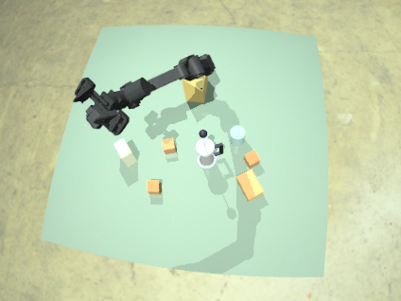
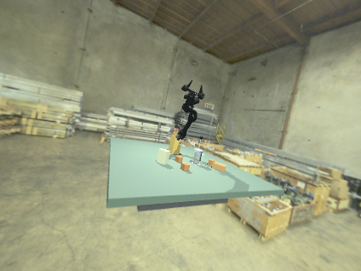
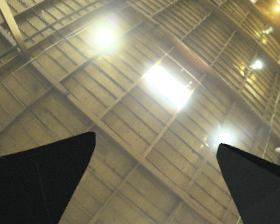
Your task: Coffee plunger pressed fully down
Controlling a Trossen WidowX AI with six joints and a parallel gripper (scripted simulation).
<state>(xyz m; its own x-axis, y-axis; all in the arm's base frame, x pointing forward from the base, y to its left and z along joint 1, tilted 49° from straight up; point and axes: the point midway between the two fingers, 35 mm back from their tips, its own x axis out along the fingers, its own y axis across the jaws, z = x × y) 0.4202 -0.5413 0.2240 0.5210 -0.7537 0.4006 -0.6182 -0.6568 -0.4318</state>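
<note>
Now: the coffee press 550 mm below my gripper tip, 280 mm to the left of it and 150 mm behind it. Also, from my gripper tip: white box 630 mm below, 140 mm behind, 80 mm to the right.
</note>
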